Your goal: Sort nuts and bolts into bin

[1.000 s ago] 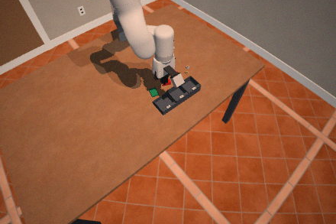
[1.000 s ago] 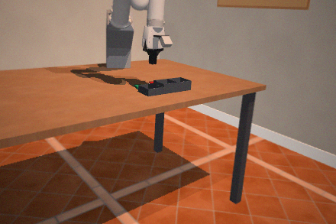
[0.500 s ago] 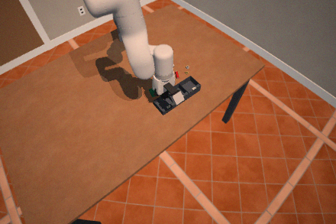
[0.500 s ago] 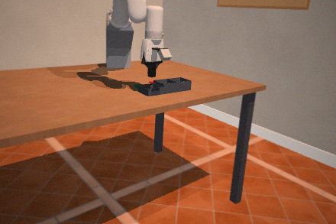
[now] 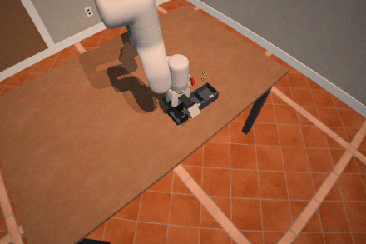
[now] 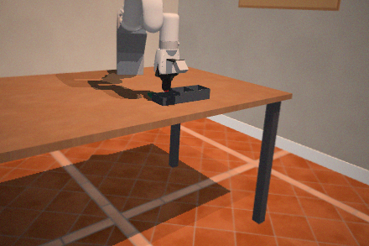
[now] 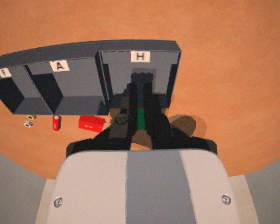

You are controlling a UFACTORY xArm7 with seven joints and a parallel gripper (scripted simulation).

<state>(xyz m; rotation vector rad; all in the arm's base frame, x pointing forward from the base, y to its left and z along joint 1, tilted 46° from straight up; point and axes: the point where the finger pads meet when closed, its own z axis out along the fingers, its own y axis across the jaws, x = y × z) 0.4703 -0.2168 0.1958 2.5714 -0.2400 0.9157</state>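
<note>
Now: hand 30 mm short of the dark three-compartment bin row, 80 mm to the right of it and 50 mm above it. Also, from my hand: green block 90 mm behind, 40 mm to the left, 70 mm below; red cylinder 40 mm behind, 210 mm to the left, 70 mm below; red block 70 mm behind, 120 mm to the left, 60 mm below.
</note>
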